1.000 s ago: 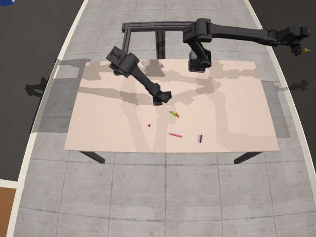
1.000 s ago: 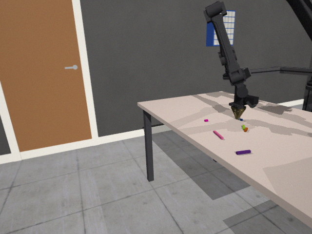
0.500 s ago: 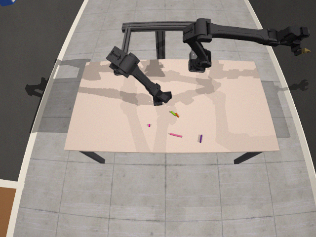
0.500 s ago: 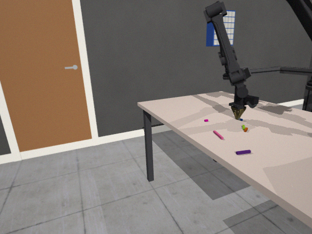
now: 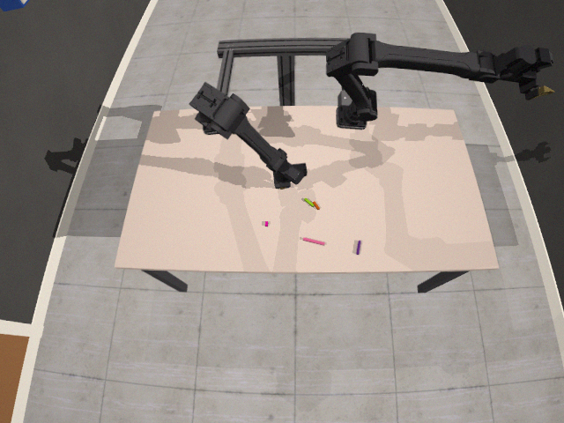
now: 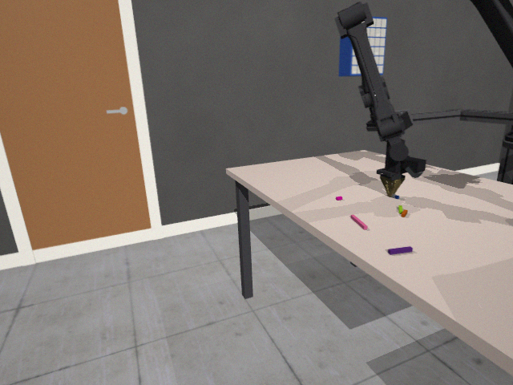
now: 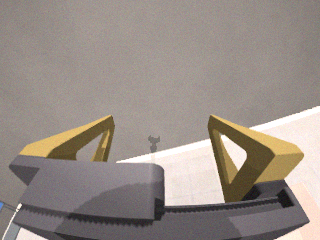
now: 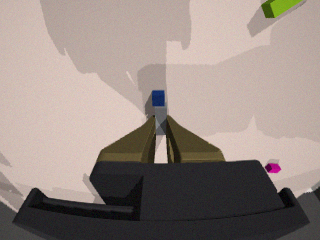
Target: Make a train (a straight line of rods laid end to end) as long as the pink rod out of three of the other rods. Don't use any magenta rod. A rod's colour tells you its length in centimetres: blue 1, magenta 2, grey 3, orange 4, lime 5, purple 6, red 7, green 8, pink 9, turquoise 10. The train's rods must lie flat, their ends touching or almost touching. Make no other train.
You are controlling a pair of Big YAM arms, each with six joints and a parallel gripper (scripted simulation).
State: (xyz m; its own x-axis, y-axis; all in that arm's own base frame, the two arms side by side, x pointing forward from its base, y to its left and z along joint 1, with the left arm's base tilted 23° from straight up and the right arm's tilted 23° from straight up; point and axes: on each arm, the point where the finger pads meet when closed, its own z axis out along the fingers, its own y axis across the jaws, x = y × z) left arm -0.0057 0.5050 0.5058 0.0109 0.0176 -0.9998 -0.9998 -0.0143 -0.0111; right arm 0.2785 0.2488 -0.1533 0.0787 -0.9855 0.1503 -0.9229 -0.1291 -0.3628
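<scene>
The grey rod is 1 cm to the left of my right hand. From my right hand the other things lie so: blue rod (3 cm to the left, 1 cm below); orange rod (15 cm to the left, 10 cm ahead, 1 cm below); lime rod (12 cm to the left, 8 cm ahead, 1 cm below).
</scene>
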